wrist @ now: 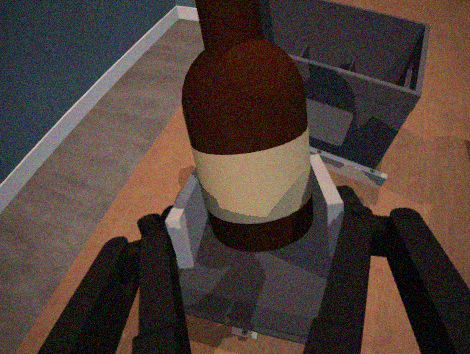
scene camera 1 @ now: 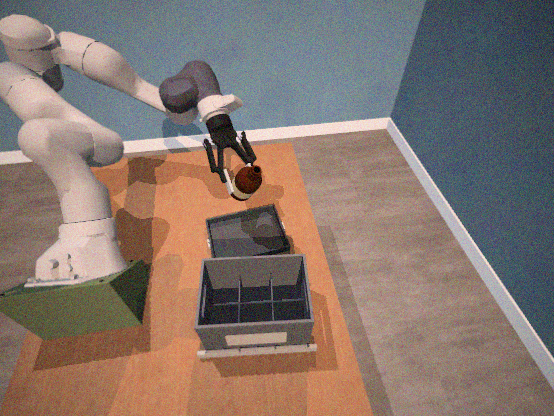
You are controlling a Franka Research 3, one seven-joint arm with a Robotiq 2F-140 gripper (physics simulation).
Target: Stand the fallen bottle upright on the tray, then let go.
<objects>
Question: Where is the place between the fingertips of the gripper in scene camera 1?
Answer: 243, 189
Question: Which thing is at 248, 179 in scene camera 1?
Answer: A brown bottle.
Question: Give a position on a pale strip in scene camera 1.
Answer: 312, 347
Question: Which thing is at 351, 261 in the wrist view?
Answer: The gripper.
</objects>
